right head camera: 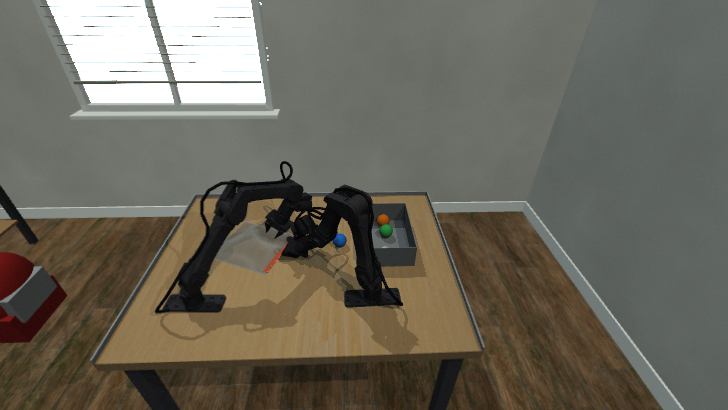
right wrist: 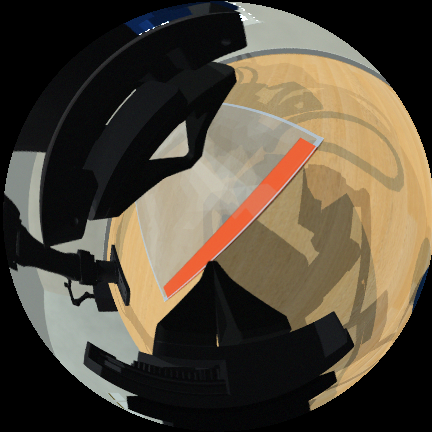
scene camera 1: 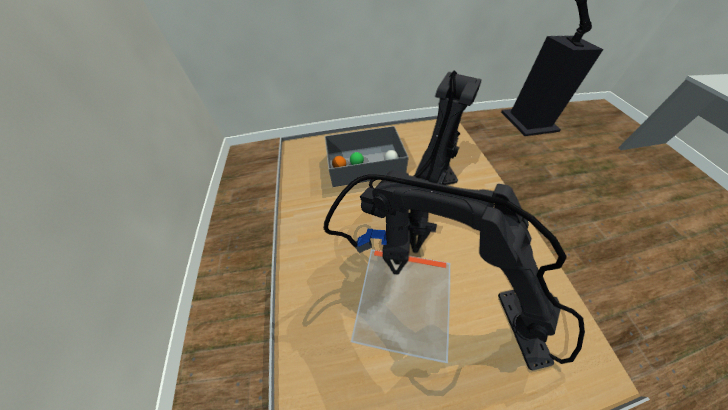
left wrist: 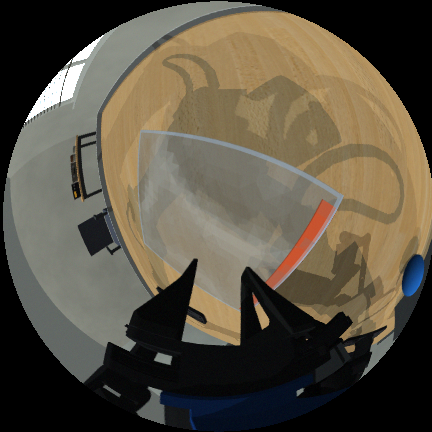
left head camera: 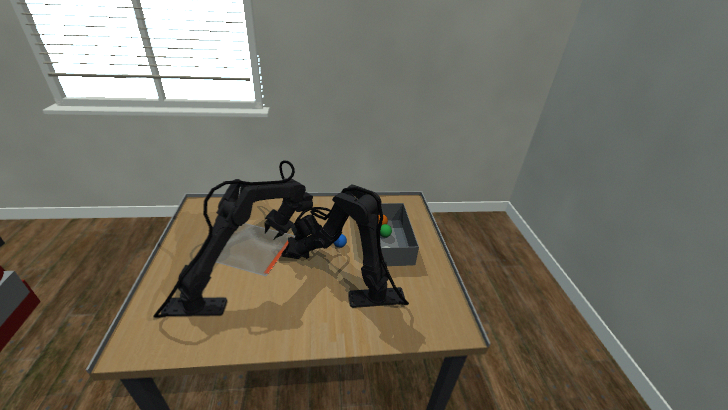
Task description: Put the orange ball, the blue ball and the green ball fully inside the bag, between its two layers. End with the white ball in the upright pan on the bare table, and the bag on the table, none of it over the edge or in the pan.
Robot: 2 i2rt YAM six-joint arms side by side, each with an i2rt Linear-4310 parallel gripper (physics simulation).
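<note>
The clear bag (left head camera: pixel 244 254) (right head camera: pixel 247 252) (scene camera 1: pixel 407 320) (left wrist: pixel 210 200) lies flat on the table, its orange-edged side toward the pan. The orange ball (left head camera: pixel 383 219) (right head camera: pixel 383 220) (scene camera 1: pixel 338 161), the green ball (left head camera: pixel 385 230) (right head camera: pixel 386 230) (scene camera 1: pixel 356 158) and the white ball (scene camera 1: pixel 391 154) sit in the upright grey pan (left head camera: pixel 399 256) (right head camera: pixel 398 257) (scene camera 1: pixel 369 171). The blue ball (left head camera: pixel 340 240) (right head camera: pixel 339 240) (left wrist: pixel 413 275) is on the table between bag and pan. My left gripper (left head camera: pixel 271 235) (left wrist: pixel 220 267) is partly open, empty, above the bag near its orange strip. My right gripper (right wrist: pixel 211 266) is shut, empty, beside the strip.
The two grippers are close together over the orange strip (scene camera 1: pixel 427 262) (right wrist: pixel 250 210). The left arm hides the blue ball in the scene view. A raised grey edge (scene camera 1: pixel 273 285) runs along the table's far side. The right arm's base plate (left head camera: pixel 360 299) stands in front of the pan.
</note>
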